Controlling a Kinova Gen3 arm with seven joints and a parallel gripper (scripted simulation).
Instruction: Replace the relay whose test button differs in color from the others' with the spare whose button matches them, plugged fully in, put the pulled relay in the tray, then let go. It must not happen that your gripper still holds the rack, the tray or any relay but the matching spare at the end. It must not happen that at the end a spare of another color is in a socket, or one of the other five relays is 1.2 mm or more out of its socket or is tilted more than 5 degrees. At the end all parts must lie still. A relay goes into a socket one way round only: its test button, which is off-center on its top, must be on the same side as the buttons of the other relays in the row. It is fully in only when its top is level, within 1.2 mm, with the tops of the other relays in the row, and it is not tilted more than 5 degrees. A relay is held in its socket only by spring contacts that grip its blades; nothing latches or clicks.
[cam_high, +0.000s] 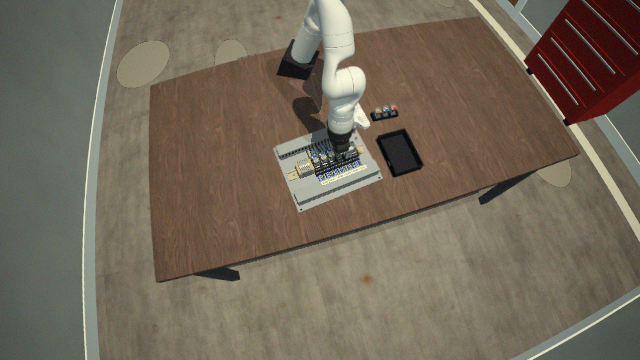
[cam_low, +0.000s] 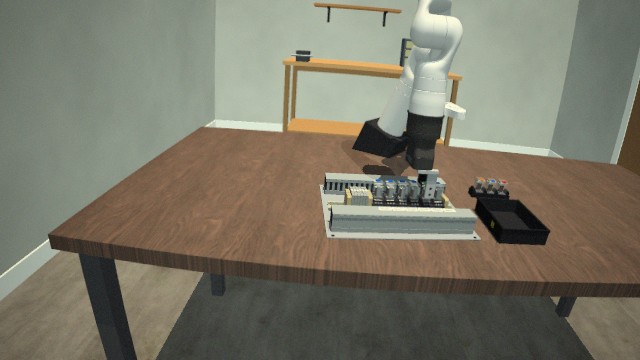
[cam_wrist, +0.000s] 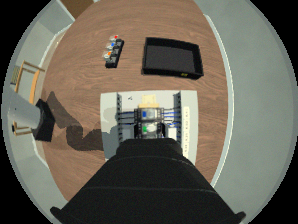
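The grey relay lies 20 mm below my hand. The rest, counted from my hand: black tray 200 mm to the left, 50 mm below, 40 mm ahead; then black stand 210 mm to the left, 140 mm behind, 60 mm below.
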